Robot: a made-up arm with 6 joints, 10 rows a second.
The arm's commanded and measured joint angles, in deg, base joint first. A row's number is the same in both.
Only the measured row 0 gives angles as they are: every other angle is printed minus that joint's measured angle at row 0.
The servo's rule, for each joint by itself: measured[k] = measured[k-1] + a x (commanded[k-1-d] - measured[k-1]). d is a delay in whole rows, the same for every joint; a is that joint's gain. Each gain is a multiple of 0.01, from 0.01 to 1. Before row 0 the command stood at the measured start. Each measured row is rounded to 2 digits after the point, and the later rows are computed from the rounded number. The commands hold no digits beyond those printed.
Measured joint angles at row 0:
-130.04 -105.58 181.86 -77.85 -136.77 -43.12
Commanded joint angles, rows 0 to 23:
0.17 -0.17 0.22 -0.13 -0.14 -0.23
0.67 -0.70 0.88 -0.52 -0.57 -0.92
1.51 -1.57 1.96 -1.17 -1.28 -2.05
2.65 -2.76 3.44 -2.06 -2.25 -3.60
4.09 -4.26 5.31 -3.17 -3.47 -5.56
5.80 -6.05 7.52 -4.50 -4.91 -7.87
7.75 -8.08 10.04 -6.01 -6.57 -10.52
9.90 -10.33 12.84 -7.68 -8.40 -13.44
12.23 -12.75 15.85 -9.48 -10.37 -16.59
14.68 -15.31 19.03 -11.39 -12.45 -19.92
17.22 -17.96 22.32 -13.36 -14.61 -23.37
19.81 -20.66 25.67 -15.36 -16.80 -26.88
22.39 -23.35 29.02 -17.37 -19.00 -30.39
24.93 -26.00 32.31 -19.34 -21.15 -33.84
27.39 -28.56 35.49 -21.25 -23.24 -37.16
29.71 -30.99 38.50 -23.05 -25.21 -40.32
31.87 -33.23 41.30 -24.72 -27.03 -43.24
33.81 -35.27 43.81 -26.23 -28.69 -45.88
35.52 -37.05 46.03 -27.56 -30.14 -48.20
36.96 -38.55 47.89 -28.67 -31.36 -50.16
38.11 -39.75 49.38 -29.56 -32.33 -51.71
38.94 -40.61 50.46 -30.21 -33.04 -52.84
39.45 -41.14 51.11 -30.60 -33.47 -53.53
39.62 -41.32 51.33 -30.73 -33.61 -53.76
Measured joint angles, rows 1 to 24:
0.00 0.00 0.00 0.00 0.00 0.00
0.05 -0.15 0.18 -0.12 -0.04 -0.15
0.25 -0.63 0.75 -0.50 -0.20 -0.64
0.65 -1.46 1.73 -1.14 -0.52 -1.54
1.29 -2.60 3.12 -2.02 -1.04 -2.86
2.19 -4.06 4.89 -3.12 -1.77 -4.59
3.35 -5.81 7.02 -4.44 -2.71 -6.69
4.76 -7.81 9.47 -5.95 -3.87 -9.14
6.40 -10.03 12.20 -7.61 -5.23 -11.89
8.27 -12.42 15.16 -9.41 -6.77 -14.90
10.32 -14.96 18.29 -11.31 -8.47 -18.11
12.53 -17.60 21.55 -13.28 -10.31 -21.48
14.86 -20.29 24.89 -15.28 -12.26 -24.94
17.27 -22.98 28.24 -17.29 -14.28 -28.43
19.72 -25.64 31.54 -19.26 -16.34 -31.89
22.17 -28.21 34.74 -21.17 -18.41 -35.26
24.58 -30.66 37.79 -22.97 -20.45 -38.50
26.91 -32.92 40.63 -24.65 -22.42 -41.53
29.12 -34.99 43.21 -26.17 -24.30 -44.31
31.17 -36.80 45.49 -27.50 -26.05 -46.80
33.02 -38.34 47.43 -28.62 -27.64 -48.95
34.65 -39.58 49.01 -29.52 -29.05 -50.72
36.02 -40.49 50.18 -30.18 -30.25 -52.08
37.12 -41.06 50.93 -30.58 -31.22 -53.01
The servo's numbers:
d 1
a 0.32 0.88 0.81 0.96 0.30 0.64

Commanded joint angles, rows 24 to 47:
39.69 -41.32 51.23 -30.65 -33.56 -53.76
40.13 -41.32 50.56 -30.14 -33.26 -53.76
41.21 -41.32 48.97 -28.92 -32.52 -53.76
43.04 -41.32 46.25 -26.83 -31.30 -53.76
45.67 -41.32 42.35 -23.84 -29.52 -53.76
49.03 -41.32 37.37 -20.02 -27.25 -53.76
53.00 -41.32 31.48 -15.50 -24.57 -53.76
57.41 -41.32 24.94 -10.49 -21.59 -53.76
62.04 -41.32 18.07 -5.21 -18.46 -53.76
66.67 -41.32 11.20 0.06 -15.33 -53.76
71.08 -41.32 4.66 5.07 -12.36 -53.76
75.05 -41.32 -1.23 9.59 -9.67 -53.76
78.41 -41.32 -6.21 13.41 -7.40 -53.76
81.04 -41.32 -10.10 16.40 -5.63 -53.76
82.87 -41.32 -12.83 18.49 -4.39 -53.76
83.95 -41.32 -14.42 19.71 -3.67 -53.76
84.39 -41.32 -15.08 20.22 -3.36 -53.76
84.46 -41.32 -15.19 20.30 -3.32 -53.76
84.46 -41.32 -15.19 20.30 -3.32 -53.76
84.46 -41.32 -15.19 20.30 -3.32 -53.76
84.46 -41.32 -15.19 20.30 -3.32 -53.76
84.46 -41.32 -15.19 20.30 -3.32 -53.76
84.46 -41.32 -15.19 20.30 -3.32 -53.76
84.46 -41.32 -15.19 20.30 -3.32 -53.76
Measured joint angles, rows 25 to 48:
37.92 -41.29 51.25 -30.72 -31.94 -53.49
38.49 -41.32 51.23 -30.65 -32.43 -53.66
39.01 -41.32 50.69 -30.16 -32.68 -53.72
39.71 -41.32 49.30 -28.97 -32.63 -53.75
40.78 -41.32 46.83 -26.92 -32.23 -53.76
42.34 -41.32 43.20 -23.96 -31.42 -53.76
44.48 -41.32 38.48 -20.18 -30.17 -53.76
47.21 -41.32 32.81 -15.69 -28.49 -53.76
50.47 -41.32 26.44 -10.70 -26.42 -53.76
54.17 -41.32 19.66 -5.43 -24.03 -53.76
58.17 -41.32 12.81 -0.16 -21.42 -53.76
62.30 -41.32 6.21 4.86 -18.70 -53.76
66.38 -41.32 0.18 9.40 -15.99 -53.76
70.23 -41.32 -5.00 13.25 -13.41 -53.76
73.69 -41.32 -9.13 16.27 -11.08 -53.76
76.63 -41.32 -12.13 18.40 -9.07 -53.76
78.97 -41.32 -13.98 19.66 -7.45 -53.76
80.70 -41.32 -14.87 20.20 -6.22 -53.76
81.90 -41.32 -15.13 20.30 -5.35 -53.76
82.72 -41.32 -15.18 20.30 -4.74 -53.76
83.28 -41.32 -15.19 20.30 -4.31 -53.76
83.66 -41.32 -15.19 20.30 -4.01 -53.76
83.92 -41.32 -15.19 20.30 -3.80 -53.76
84.09 -41.32 -15.19 20.30 -3.66 -53.76

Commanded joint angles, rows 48 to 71:
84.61 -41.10 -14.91 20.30 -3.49 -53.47
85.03 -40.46 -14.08 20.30 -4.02 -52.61
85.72 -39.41 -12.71 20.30 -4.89 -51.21
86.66 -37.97 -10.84 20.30 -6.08 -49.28
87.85 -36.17 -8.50 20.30 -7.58 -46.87
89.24 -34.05 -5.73 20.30 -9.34 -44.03
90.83 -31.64 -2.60 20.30 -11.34 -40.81
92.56 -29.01 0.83 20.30 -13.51 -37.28
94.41 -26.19 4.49 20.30 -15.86 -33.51
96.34 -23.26 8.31 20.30 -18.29 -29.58
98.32 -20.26 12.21 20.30 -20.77 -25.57
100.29 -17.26 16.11 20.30 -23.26 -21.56
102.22 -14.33 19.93 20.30 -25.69 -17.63
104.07 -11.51 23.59 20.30 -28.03 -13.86
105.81 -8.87 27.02 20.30 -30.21 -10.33
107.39 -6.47 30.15 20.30 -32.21 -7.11
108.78 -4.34 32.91 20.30 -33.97 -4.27
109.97 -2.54 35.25 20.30 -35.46 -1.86
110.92 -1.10 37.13 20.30 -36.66 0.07
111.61 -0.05 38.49 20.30 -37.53 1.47
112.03 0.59 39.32 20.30 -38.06 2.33
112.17 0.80 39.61 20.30 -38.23 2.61
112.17 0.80 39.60 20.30 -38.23 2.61
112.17 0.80 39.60 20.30 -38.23 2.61
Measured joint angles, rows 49 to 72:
84.21 -41.32 -15.19 20.30 -3.56 -53.76
84.34 -41.13 -14.96 20.30 -3.54 -53.57
84.56 -40.54 -14.25 20.30 -3.68 -52.96
84.93 -39.55 -13.00 20.30 -4.04 -51.84
85.48 -38.16 -11.25 20.30 -4.65 -50.20
86.24 -36.41 -9.02 20.30 -5.53 -48.07
87.20 -34.33 -6.36 20.30 -6.67 -45.48
88.36 -31.96 -3.31 20.30 -8.07 -42.49
89.70 -29.36 0.04 20.30 -9.70 -39.16
91.21 -26.57 3.64 20.30 -11.55 -35.54
92.85 -23.66 7.42 20.30 -13.57 -31.73
94.60 -20.67 11.30 20.30 -15.73 -27.79
96.42 -17.67 15.20 20.30 -17.99 -23.80
98.28 -14.73 19.03 20.30 -20.30 -19.85
100.13 -11.90 22.72 20.30 -22.62 -16.02
101.95 -9.23 26.20 20.30 -24.90 -12.38
103.69 -6.80 29.40 20.30 -27.09 -9.01
105.32 -4.64 32.24 20.30 -29.15 -5.98
106.81 -2.79 34.68 20.30 -31.04 -3.34
108.13 -1.30 36.66 20.30 -32.73 -1.16
109.24 -0.20 38.14 20.30 -34.17 0.52
110.13 0.50 39.10 20.30 -35.34 1.68
110.78 0.76 39.51 20.30 -36.21 2.28
111.22 0.80 39.58 20.30 -36.82 2.49

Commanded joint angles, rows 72 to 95:
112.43 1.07 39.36 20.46 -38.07 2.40
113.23 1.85 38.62 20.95 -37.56 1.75
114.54 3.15 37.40 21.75 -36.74 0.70
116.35 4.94 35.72 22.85 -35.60 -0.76
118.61 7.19 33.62 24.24 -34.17 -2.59
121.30 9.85 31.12 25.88 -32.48 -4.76
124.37 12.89 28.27 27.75 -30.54 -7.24
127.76 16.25 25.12 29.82 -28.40 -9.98
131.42 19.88 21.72 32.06 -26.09 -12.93
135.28 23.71 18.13 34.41 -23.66 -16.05
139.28 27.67 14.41 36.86 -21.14 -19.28
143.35 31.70 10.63 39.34 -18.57 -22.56
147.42 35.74 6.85 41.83 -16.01 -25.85
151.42 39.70 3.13 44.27 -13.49 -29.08
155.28 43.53 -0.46 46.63 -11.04 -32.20
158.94 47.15 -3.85 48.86 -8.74 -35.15
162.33 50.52 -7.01 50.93 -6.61 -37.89
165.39 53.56 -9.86 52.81 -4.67 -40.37
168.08 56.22 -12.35 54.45 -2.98 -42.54
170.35 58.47 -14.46 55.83 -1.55 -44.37
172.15 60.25 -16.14 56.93 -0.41 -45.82
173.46 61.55 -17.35 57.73 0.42 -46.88
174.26 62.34 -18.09 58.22 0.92 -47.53
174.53 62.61 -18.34 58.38 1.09 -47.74
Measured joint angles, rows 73 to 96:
111.52 0.80 39.60 20.30 -37.24 2.57
111.81 1.04 39.41 20.45 -37.49 2.46
112.26 1.75 38.77 20.93 -37.51 2.01
112.99 2.98 37.66 21.72 -37.28 1.17
114.07 4.70 36.09 22.80 -36.78 -0.07
115.52 6.89 34.09 24.18 -36.00 -1.68
117.37 9.49 31.68 25.81 -34.94 -3.65
119.61 12.48 28.92 27.67 -33.62 -5.95
122.22 15.80 25.84 29.73 -32.05 -8.53
125.16 19.39 22.50 31.97 -30.26 -11.35
128.40 23.19 18.96 34.31 -28.28 -14.36
131.88 27.13 15.27 36.76 -26.14 -17.51
135.55 31.15 11.51 39.24 -23.87 -20.74
139.35 35.19 7.74 41.73 -21.51 -24.01
143.21 39.16 4.01 44.17 -19.10 -27.25
147.07 43.01 0.39 46.53 -16.68 -30.42
150.87 46.65 -3.04 48.77 -14.30 -33.45
154.54 50.06 -6.26 50.84 -11.99 -36.29
158.01 53.14 -9.18 52.73 -9.79 -38.90
161.23 55.85 -11.75 54.38 -7.75 -41.23
164.15 58.16 -13.95 55.77 -5.89 -43.24
166.71 60.00 -15.72 56.88 -4.25 -44.89
168.87 61.36 -17.04 57.70 -2.85 -46.16
170.59 62.22 -17.89 58.20 -1.72 -47.04

